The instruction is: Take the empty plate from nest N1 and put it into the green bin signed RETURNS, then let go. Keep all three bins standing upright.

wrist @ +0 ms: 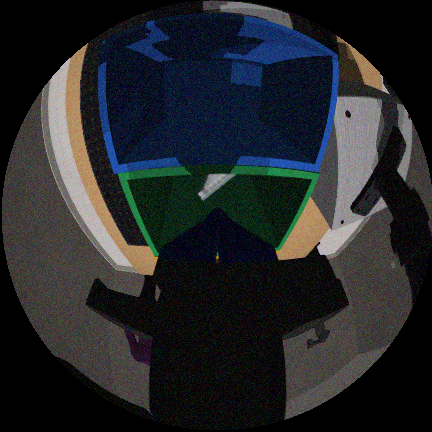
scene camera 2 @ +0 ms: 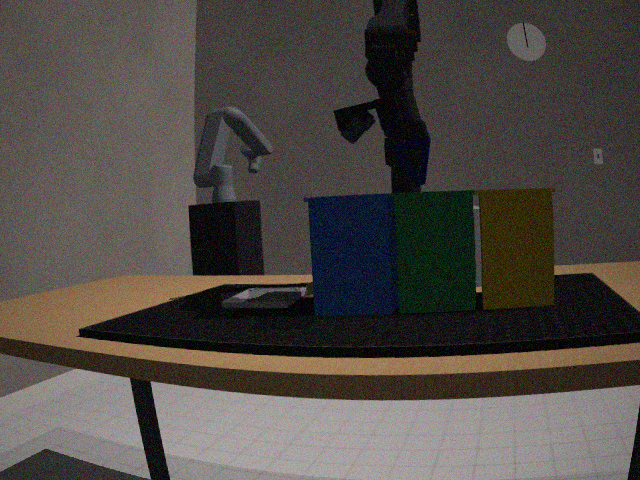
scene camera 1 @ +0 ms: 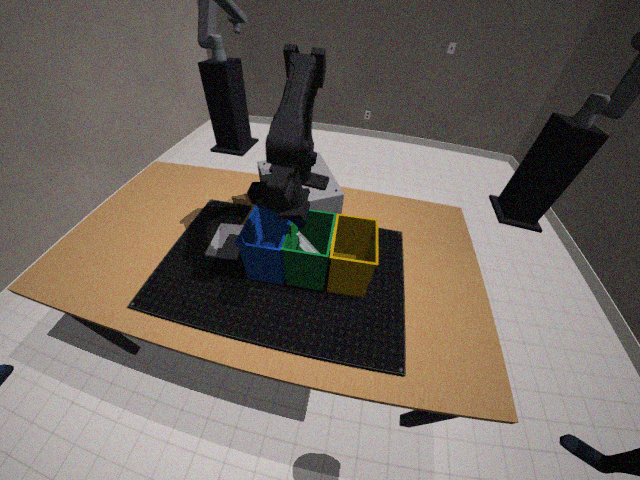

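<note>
The pale plate is inside the green bin, tilted, its top below the rim. The RETURNS sign cannot be read. My gripper is shut with nothing seen between its fingers. It points down at the green bin near the blue bin's side; its lower tips are partly hidden. The plate shows past the fingertips in the wrist view. The blue bin and yellow bin stand upright, as does the green one.
A low grey-white tray or nest is left of the blue bin on the black mat; its label cannot be read. The arm's pale base is behind the bins. The three bins stand side by side.
</note>
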